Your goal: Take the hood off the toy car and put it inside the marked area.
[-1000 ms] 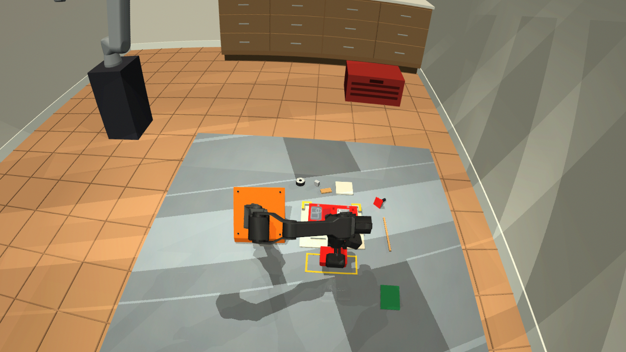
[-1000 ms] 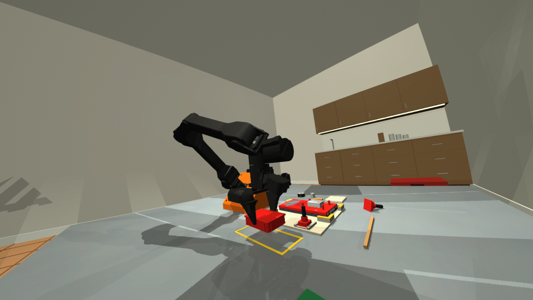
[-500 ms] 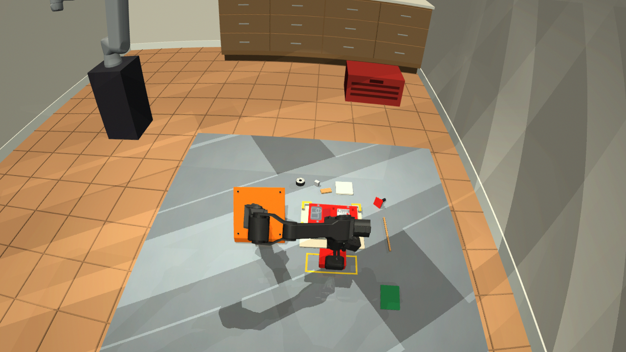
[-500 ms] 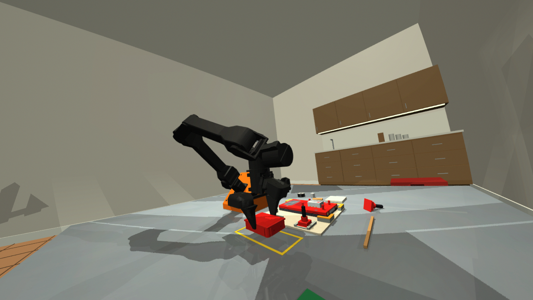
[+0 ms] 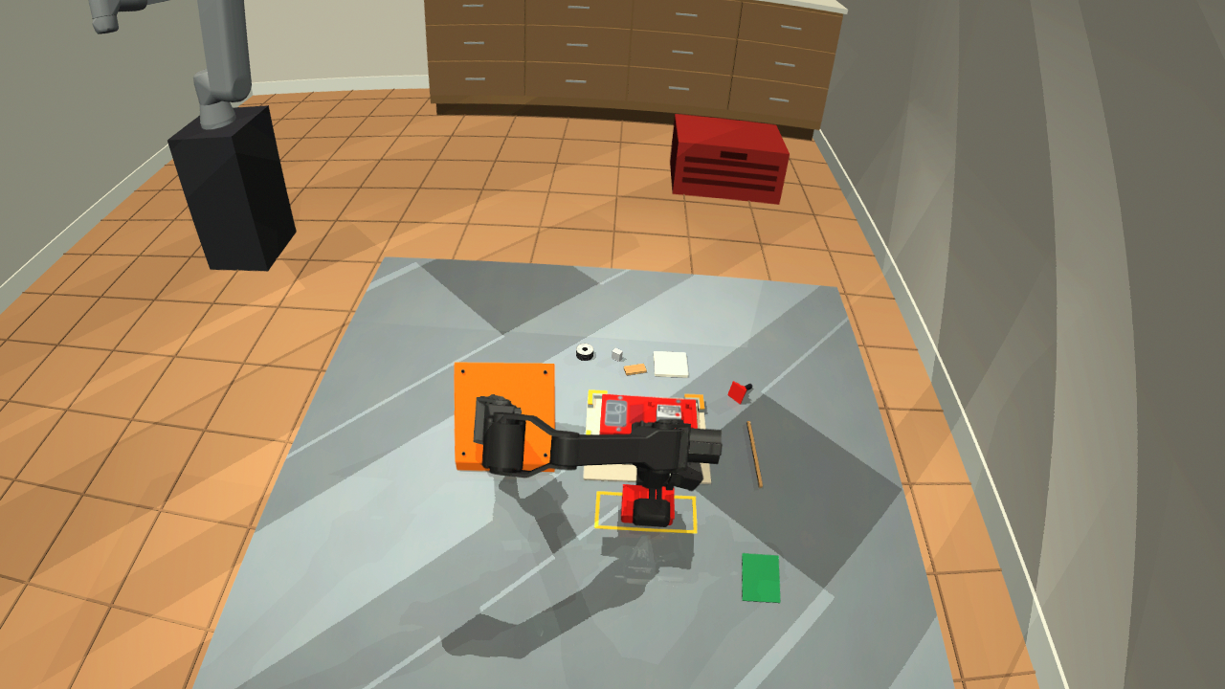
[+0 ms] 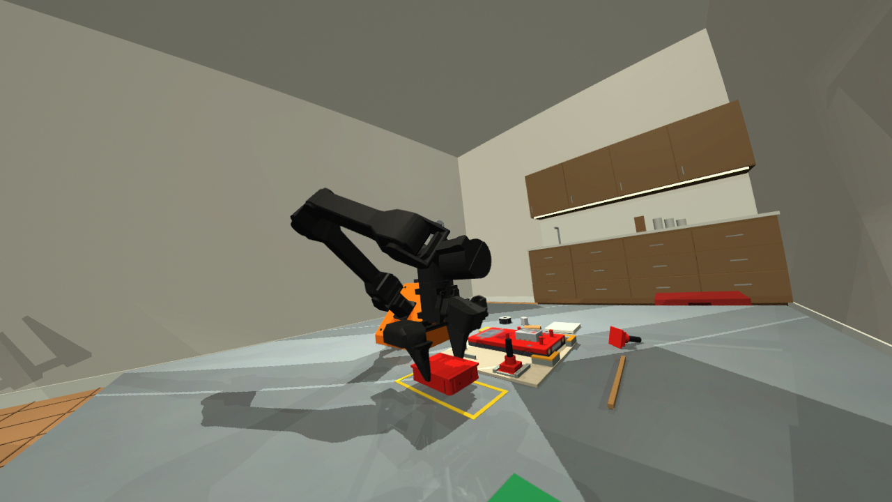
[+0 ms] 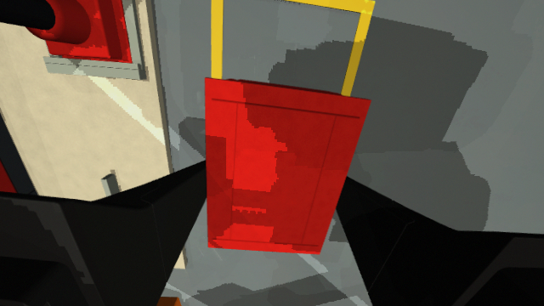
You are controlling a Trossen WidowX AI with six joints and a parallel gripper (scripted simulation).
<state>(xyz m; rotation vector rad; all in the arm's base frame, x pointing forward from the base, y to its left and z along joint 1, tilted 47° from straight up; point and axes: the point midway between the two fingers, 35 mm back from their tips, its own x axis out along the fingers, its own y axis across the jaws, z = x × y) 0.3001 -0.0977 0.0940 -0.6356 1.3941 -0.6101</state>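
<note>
Now: gripper tip 10 mm below the red hood. From my gripper tip the other things lie so: green circuit board: 210 mm ahead, 140 mm to the right, 20 mm below; wooden stick: 230 mm ahead, 150 mm to the left, 20 mm below.
</note>
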